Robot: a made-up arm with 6 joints. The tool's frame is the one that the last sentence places. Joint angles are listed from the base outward.
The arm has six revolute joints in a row. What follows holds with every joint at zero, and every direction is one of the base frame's. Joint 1 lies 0.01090 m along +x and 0.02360 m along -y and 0.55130 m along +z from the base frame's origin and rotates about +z. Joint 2 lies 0.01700 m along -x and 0.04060 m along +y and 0.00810 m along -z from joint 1 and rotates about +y. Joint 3 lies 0.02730 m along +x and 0.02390 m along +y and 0.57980 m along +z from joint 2 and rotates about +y. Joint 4 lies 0.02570 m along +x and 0.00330 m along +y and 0.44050 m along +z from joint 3 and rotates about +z. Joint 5 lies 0.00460 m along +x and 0.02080 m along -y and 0.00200 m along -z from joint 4 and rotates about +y. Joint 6 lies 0.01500 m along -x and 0.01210 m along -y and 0.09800 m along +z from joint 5 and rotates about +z. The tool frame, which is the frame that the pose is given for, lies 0.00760 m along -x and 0.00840 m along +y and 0.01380 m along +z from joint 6; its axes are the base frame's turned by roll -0.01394, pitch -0.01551 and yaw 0.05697 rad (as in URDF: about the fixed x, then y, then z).
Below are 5 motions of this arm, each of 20 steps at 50 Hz.
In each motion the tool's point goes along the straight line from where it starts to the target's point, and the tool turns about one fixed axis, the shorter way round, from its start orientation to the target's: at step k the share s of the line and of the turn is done. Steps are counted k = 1, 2, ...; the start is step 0. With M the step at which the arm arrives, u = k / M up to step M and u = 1 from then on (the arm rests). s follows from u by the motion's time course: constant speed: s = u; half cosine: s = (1 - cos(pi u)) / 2; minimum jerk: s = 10 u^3 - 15 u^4 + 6 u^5.
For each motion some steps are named. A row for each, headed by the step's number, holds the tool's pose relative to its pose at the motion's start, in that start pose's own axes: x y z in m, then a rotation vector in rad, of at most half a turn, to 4 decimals.
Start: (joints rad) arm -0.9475 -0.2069 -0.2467 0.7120 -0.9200 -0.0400
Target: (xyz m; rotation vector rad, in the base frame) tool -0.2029 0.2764 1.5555 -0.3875 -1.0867 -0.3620
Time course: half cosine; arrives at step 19
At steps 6, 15, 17, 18, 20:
6: 0.0043 0.0038 0.0019 -0.0256 0.0430 -0.0539
15: 0.0169 0.0150 0.0074 -0.1013 0.1698 -0.2128
17: 0.0184 0.0163 0.0081 -0.1101 0.1847 -0.2314
18: 0.0188 0.0166 0.0083 -0.1124 0.1886 -0.2362
20: 0.0189 0.0167 0.0083 -0.1132 0.1899 -0.2378

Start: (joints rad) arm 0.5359 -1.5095 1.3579 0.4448 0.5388 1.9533
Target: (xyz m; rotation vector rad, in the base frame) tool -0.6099 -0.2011 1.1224 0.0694 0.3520 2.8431
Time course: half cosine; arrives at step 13
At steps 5, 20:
5: 0.0311 -0.0251 -0.0062 -0.0442 0.0248 -0.0366
20: 0.0963 -0.0779 -0.0194 -0.1370 0.0769 -0.1133

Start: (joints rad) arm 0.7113 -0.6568 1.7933 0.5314 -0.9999 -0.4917
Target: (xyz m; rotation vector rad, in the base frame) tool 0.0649 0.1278 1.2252 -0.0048 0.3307 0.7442
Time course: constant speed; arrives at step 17
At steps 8, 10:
8: 0.0321 0.0339 -0.0274 -0.1545 0.0472 0.0736
10: 0.0401 0.0423 -0.0343 -0.1931 0.0590 0.0920

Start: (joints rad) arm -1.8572 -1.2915 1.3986 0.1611 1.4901 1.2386
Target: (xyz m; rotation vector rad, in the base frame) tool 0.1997 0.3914 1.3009 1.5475 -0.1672 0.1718
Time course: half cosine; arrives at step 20
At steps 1, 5, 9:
1: 0.0000 0.0007 -0.0005 -0.0002 0.0009 0.0029
5: -0.0006 0.0174 -0.0112 -0.0040 0.0204 0.0695
9: -0.0019 0.0503 -0.0322 -0.0116 0.0587 0.2002

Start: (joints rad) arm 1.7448 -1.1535 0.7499 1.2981 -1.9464 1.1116
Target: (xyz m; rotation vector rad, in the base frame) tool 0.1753 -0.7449 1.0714 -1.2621 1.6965 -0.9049
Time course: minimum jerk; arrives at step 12
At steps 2, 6, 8, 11, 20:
2: 0.0032 0.0025 0.0019 0.0022 0.0055 0.0087
6: 0.0457 0.0347 0.0269 0.0316 0.0770 0.1232
8: 0.0722 0.0548 0.0426 0.0500 0.1216 0.1946
11: 0.0909 0.0690 0.0536 0.0629 0.1531 0.2451
20: 0.0913 0.0694 0.0539 0.0633 0.1539 0.2463

